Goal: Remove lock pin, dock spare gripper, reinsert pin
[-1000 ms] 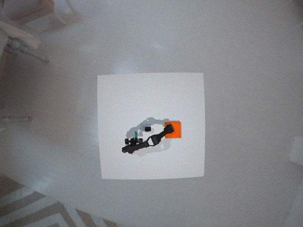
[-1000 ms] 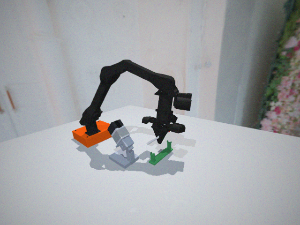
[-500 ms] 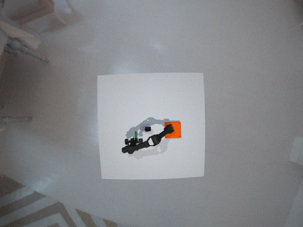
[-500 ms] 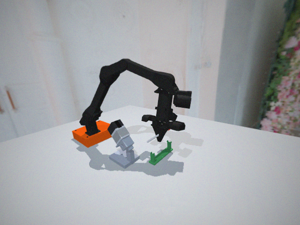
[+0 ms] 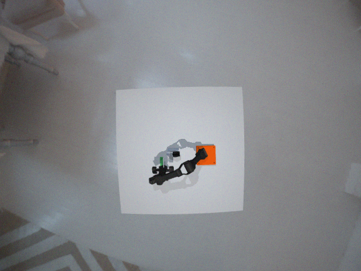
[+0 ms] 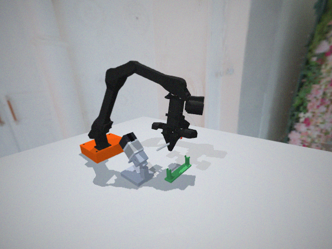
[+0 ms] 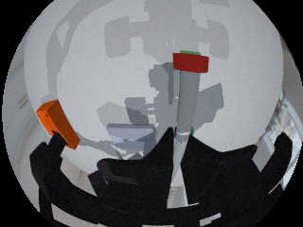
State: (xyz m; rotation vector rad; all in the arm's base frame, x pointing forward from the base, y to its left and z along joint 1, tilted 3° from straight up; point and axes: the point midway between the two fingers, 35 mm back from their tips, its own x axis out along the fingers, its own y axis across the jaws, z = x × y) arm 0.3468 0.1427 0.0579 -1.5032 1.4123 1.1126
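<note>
The grey mount is 110 mm to the right of my gripper tip, 60 mm behind it and 30 mm below it. Round my gripper tip: green cradle: 60 mm below, 30 mm ahead, 10 mm to the left; then spare gripper: 120 mm to the right, 80 mm behind, 30 mm above.
</note>
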